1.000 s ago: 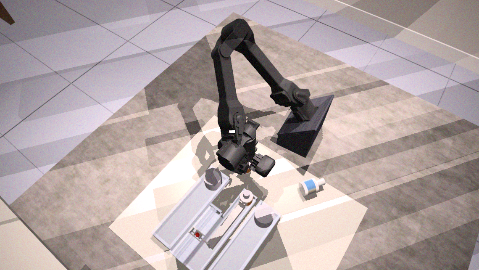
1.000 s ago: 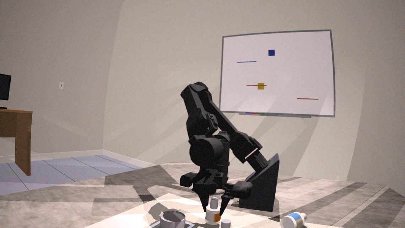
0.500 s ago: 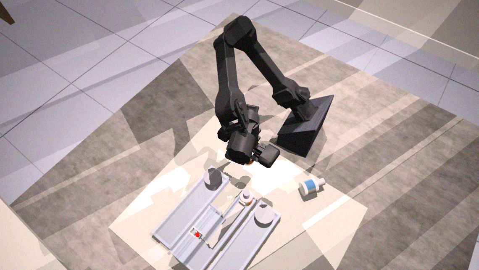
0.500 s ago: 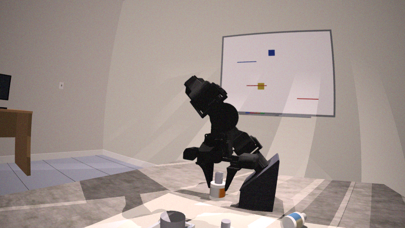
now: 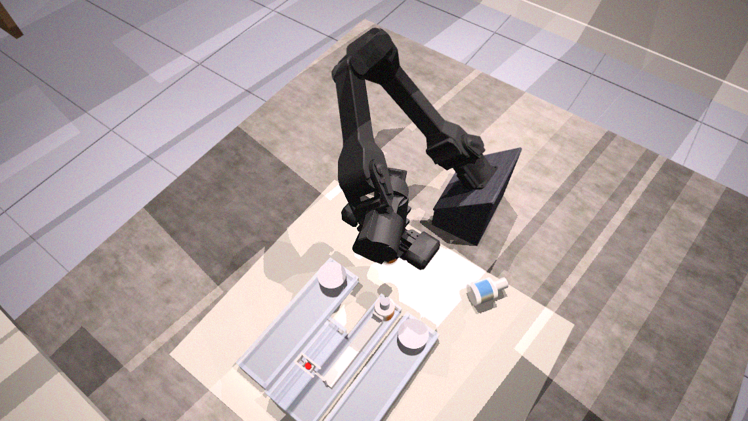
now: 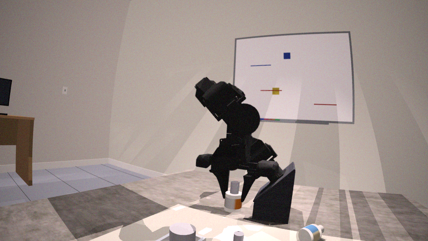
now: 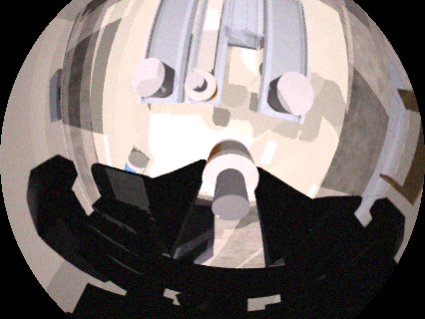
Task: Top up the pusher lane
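Now: gripper tip 23 cm short of the grey lane rack, 2 cm to the right of it and 10 cm above it. From my gripper tip the other things lie so: red mark (26 cm ahead, 1 cm to the left, 5 cm below).
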